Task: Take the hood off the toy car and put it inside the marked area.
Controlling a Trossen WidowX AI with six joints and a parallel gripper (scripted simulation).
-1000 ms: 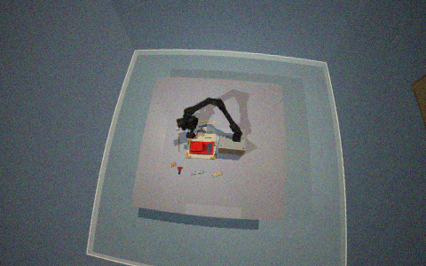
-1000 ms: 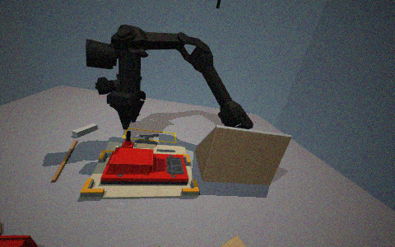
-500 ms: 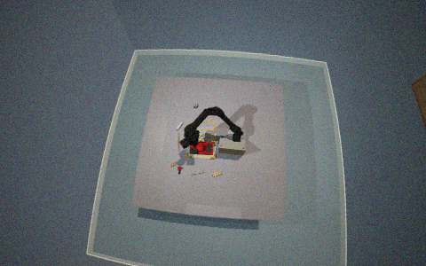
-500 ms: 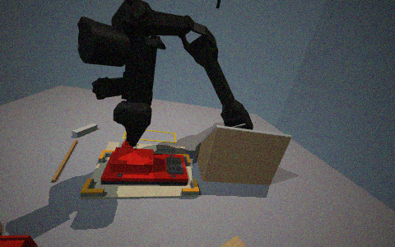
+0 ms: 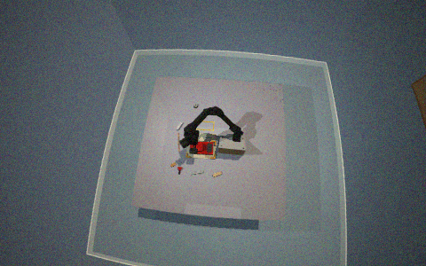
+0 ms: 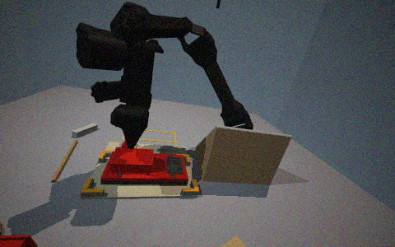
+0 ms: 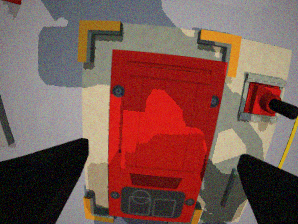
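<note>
Now: the hood 6 cm below my gripper tip. Also, from my gripper tip: wooden stick: 17 cm ahead, 3 cm to the right, 10 cm below.
</note>
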